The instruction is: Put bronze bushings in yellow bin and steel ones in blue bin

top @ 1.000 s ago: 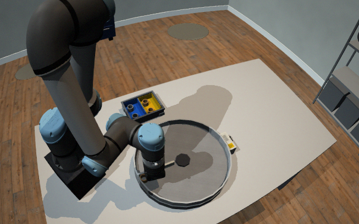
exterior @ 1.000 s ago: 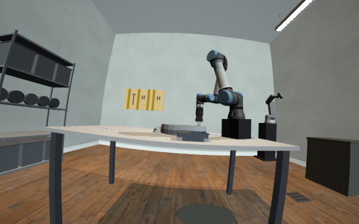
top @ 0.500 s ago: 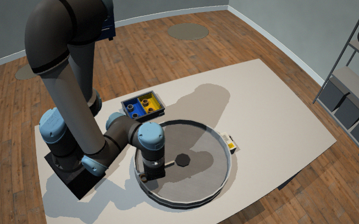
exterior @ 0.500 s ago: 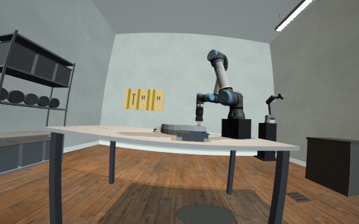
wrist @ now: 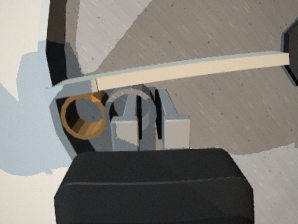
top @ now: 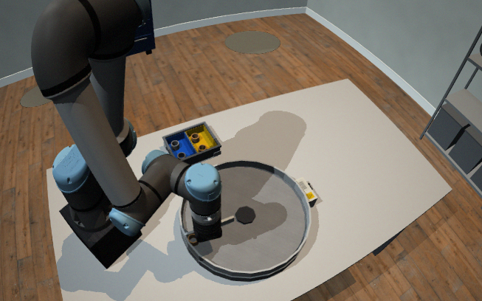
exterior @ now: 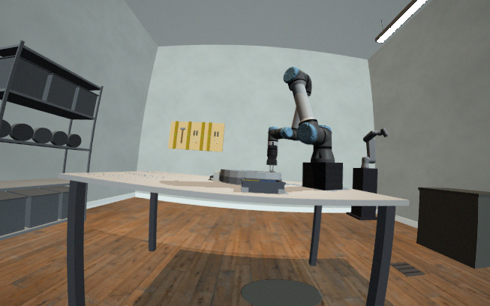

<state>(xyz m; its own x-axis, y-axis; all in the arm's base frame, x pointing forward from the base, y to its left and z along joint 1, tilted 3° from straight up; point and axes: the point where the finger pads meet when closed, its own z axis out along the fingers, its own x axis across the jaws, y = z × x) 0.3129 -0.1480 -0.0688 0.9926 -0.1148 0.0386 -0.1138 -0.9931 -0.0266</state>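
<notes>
Right now the bin is 90 mm ahead of my hand, 400 mm to the left of it and 60 mm below it. From my hand the other things lie so: round grey turntable (140 mm ahead, 20 mm to the left, 30 mm below).
</notes>
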